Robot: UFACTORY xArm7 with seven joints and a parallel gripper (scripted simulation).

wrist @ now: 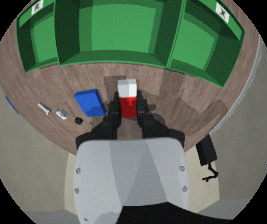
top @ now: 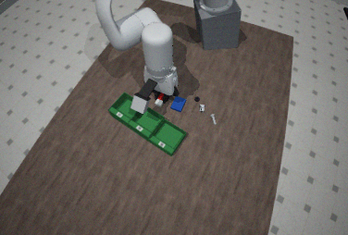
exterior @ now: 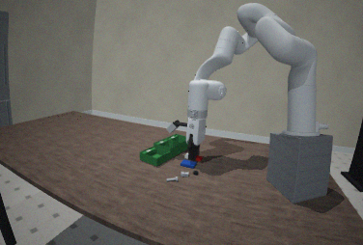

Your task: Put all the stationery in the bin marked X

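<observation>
Now: the blue block 10 mm ahead of my hand, 60 mm to the left of it and 20 mm below it. Round my hand: red block (10 mm ahead, 20 mm below); then green three-compartment bin (110 mm ahead, 20 mm to the right); then black round thing (30 mm behind, 120 mm to the left, 20 mm below).
</observation>
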